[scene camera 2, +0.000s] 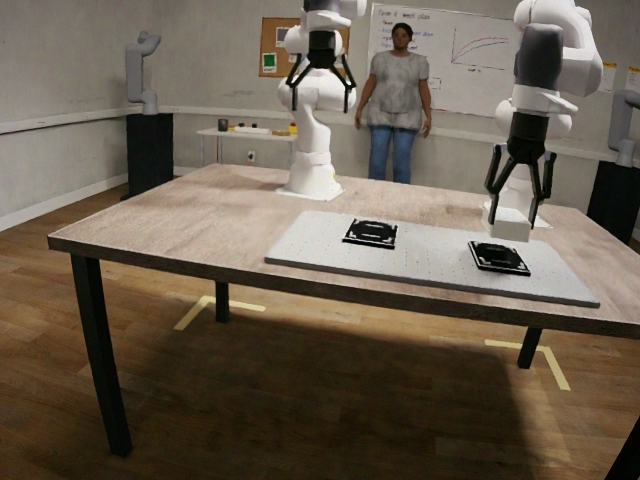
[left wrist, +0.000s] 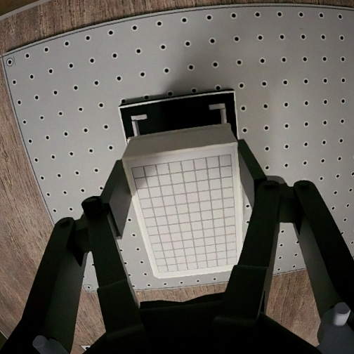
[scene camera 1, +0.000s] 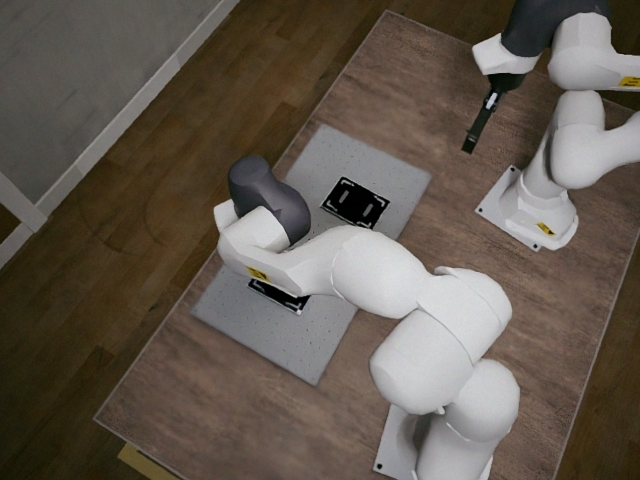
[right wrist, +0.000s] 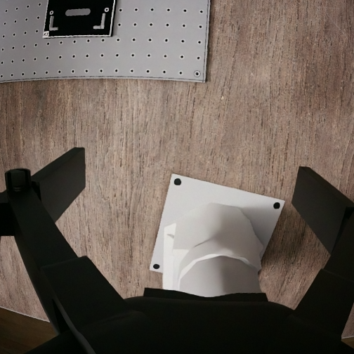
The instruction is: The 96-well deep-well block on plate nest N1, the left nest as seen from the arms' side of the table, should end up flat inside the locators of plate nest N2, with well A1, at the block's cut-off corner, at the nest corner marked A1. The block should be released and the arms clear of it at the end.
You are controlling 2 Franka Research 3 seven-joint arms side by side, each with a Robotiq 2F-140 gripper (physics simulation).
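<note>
The white deep-well block point(scene camera 2: 509, 228) point(left wrist: 187, 210) is held level between the fingers of my left gripper point(scene camera 2: 514, 219) point(left wrist: 182, 164), which is shut on it. The block hangs above nest N1 point(scene camera 2: 498, 258) point(left wrist: 177, 114), a black plate with pale corner locators, with a gap below it in scene camera 2. In scene camera 1 the left arm hides the block and part of nest N1 point(scene camera 1: 279, 295). Nest N2 point(scene camera 1: 355, 202) point(scene camera 2: 370, 233) point(right wrist: 79, 22) is bare. My right gripper point(scene camera 1: 467, 149) point(scene camera 2: 320, 109) point(right wrist: 191, 176) is open and empty, high above the table. The block's cut-off corner is not clear.
Both nests sit on the grey perforated board point(scene camera 1: 310, 356) point(scene camera 2: 305, 258) point(left wrist: 290, 45) point(right wrist: 165, 55) on the wooden table point(scene camera 1: 444, 227) point(scene camera 2: 170, 227). The right arm's base plate point(scene camera 1: 493, 198) point(scene camera 2: 310, 192) is behind the board in scene camera 2. A person point(scene camera 2: 397, 93) stands behind the table.
</note>
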